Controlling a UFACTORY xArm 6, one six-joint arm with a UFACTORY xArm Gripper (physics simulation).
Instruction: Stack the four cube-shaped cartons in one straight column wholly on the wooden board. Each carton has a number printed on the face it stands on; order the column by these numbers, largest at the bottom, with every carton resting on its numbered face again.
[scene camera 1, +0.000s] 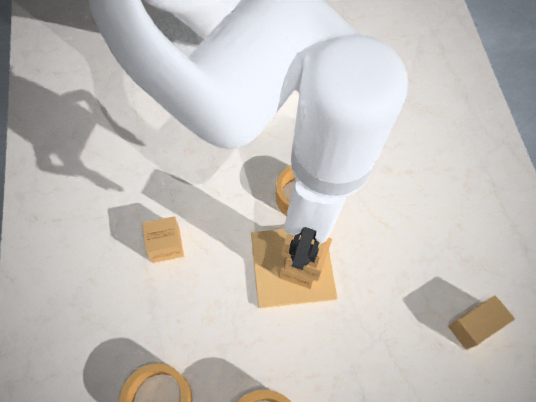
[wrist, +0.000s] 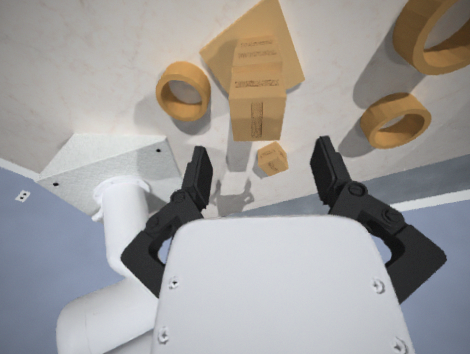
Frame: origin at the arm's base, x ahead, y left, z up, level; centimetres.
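Seen in the pictures: gripper, between the fingertips: (wrist: 259, 153); arm's base, origin of its link: (wrist: 123, 191).
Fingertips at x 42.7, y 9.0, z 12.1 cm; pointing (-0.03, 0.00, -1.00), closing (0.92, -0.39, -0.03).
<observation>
Pixels of each thing's top centre, then the offset from my fingertips to it.
- wooden board, centre of its top: (scene camera 1: 293, 264) (wrist: 254, 66) dx -0.8, dy -1.3, dz -19.5 cm
- top carton, centre of its top: (wrist: 256, 121) (scene camera 1: 308, 233) dx -0.2, dy -0.2, dz -4.5 cm
- middle carton, centre of its top: (wrist: 257, 88) (scene camera 1: 309, 248) dx +0.2, dy +0.4, dz -9.5 cm
- lowest carton, centre of its top: (scene camera 1: 302, 258) (wrist: 257, 73) dx +0.0, dy -0.2, dz -14.5 cm
- fourth carton, centre of its top: (scene camera 1: 160, 234) (wrist: 273, 167) dx -5.6, dy -21.2, dz -15.7 cm
- ring, centre of its top: (scene camera 1: 302, 186) (wrist: 181, 100) dx -12.8, dy +1.1, dz -16.3 cm
- oblong box, centre of its top: (scene camera 1: 486, 319) dx +9.9, dy +25.1, dz -16.2 cm
Three cube-shaped cartons form a column on the wooden board (scene camera 1: 270, 295) (wrist: 267, 20). The top carton (wrist: 257, 117) shows a printed strip on two faces; the middle carton (wrist: 257, 62) and the lowest carton (wrist: 256, 41) sit under it. Small sideways offsets show in the scene view. The fourth carton (scene camera 1: 163, 242) (wrist: 272, 159) stands on the table, off the board. My gripper (scene camera 1: 300, 262) (wrist: 259, 153) is wide open and empty, at the top of the column; in the wrist view the fingertips are beyond the top carton's near edge. The numbered undersides are hidden.
A ring (scene camera 1: 281, 192) (wrist: 187, 70) stands close behind the board, partly under the arm. Two more rings (scene camera 1: 156, 368) (scene camera 1: 265, 395) lie at the front. An oblong box (scene camera 1: 482, 322) lies at the right. The arm hangs over the back of the table.
</observation>
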